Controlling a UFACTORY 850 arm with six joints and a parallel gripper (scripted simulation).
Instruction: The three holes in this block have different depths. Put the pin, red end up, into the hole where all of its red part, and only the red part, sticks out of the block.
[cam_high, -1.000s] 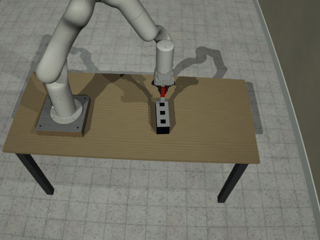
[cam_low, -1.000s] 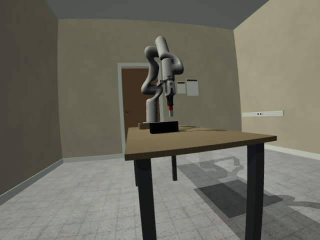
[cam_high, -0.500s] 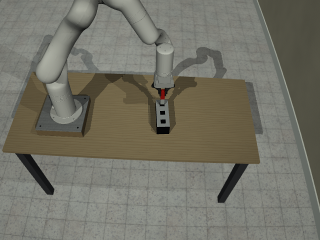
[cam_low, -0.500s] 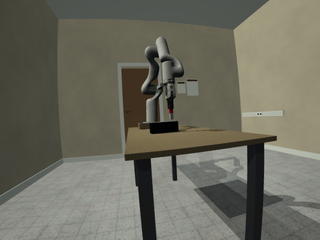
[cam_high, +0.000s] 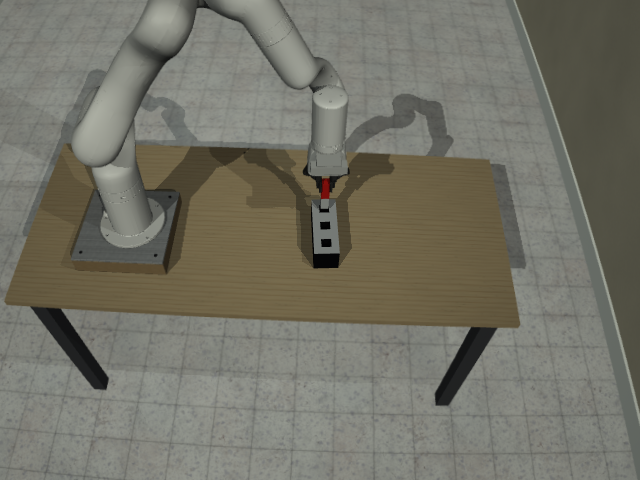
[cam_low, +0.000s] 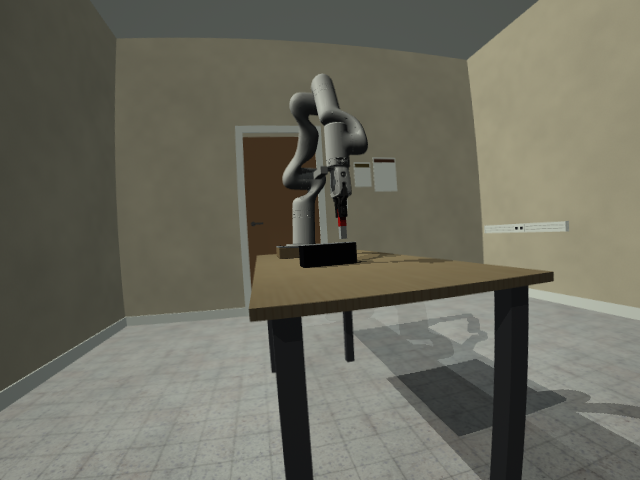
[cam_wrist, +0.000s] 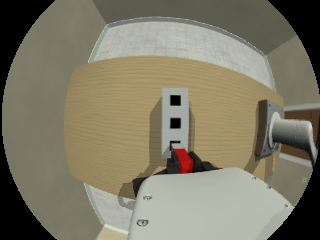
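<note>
Right now the pin is 20 mm below my hand. From my hand the other things lie so: black block: 10 mm ahead, 60 mm to the right, 150 mm below.
</note>
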